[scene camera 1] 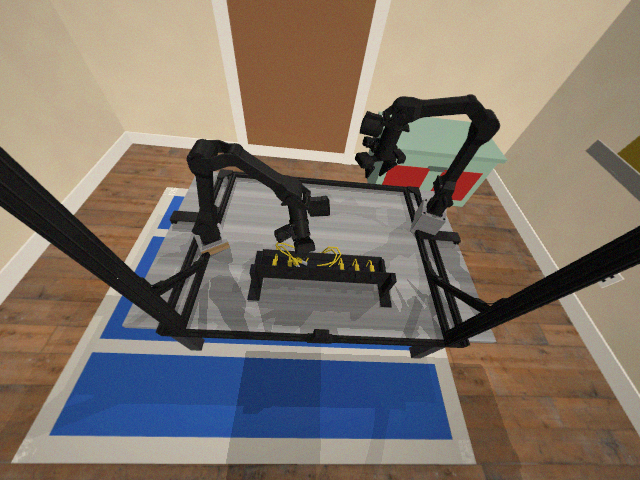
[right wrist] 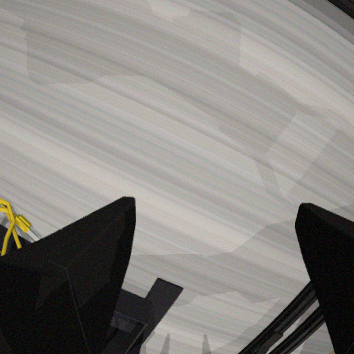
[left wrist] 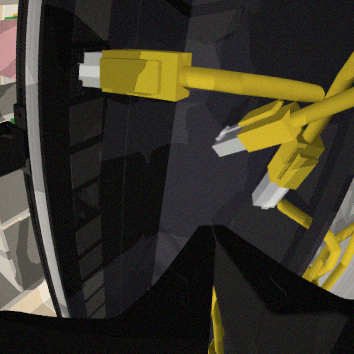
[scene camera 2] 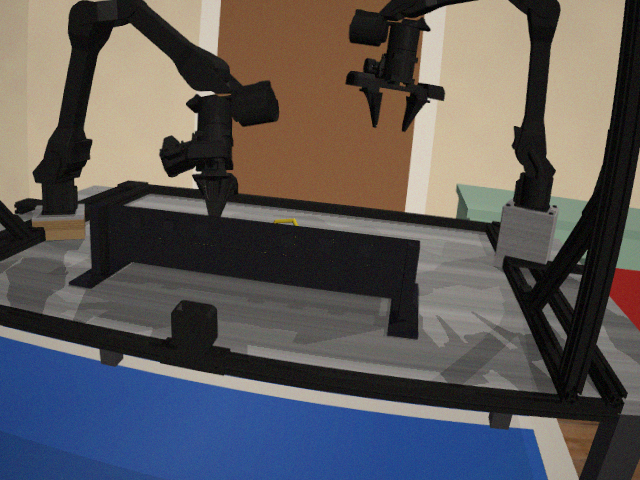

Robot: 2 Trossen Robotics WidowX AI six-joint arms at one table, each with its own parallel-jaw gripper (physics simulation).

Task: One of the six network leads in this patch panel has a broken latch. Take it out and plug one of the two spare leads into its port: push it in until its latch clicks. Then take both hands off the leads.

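Seen in the pictures: left gripper, between the fingertips: (scene camera 1: 304, 258) (left wrist: 209, 236); right gripper, between the fingertips: (scene camera 1: 372, 176) (right wrist: 219, 212) (scene camera 2: 389, 129); left arm's base, origin of its link: (scene camera 1: 210, 236) (scene camera 2: 59, 210); right arm's base, origin of its link: (scene camera 1: 434, 209) (scene camera 2: 532, 206).
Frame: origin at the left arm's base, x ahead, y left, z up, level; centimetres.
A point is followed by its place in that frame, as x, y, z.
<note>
The black patch panel (scene camera 1: 318, 275) @[26.9, -34.3, 1.4] (scene camera 2: 270, 248) @[31.2, -37.3, 2.8] (left wrist: 140, 182) @[23.7, -32.3, 0.6] stands across the middle of the table. Several yellow leads (scene camera 1: 355, 264) @[39.4, -38.3, 4.7] sit in its ports. In the left wrist view one yellow plug (left wrist: 140, 74) @[19.6, -26.6, 5.0] sits in a port, and the ports below it look dark and bare. Two loose yellow plugs (left wrist: 267, 130) @[22.7, -25.0, 1.0] (left wrist: 291, 165) @[24.4, -24.6, 0.4] with grey tips lie beside it on the panel's ledge. My left gripper (scene camera 1: 304, 248) @[25.2, -27.2, 3.8] (scene camera 2: 215, 210) @[25.2, -27.2, 3.8] (left wrist: 209, 236) @[25.2, -27.2, 3.8] is shut, tip down just behind the panel's left part. My right gripper (scene camera 1: 381, 162) (scene camera 2: 390, 125) @[61.5, -15.0, 18.2] (right wrist: 219, 212) @[61.5, -15.0, 18.2] is open and empty, high above the table's back right.
A tangle of yellow cable (scene camera 1: 332, 252) (scene camera 2: 286, 221) (left wrist: 330, 253) lies behind the panel. A black frame (scene camera 1: 318, 337) @[16.2, -51.9, 0.8] (scene camera 2: 366, 381) @[33.8, -62.8, -5.0] rims the table, with a small black block (scene camera 2: 194, 324) @[17.4, -52.7, -0.5] on its front rail. A green cabinet (scene camera 1: 461, 143) (scene camera 2: 485, 200) stands beyond the back right corner.
</note>
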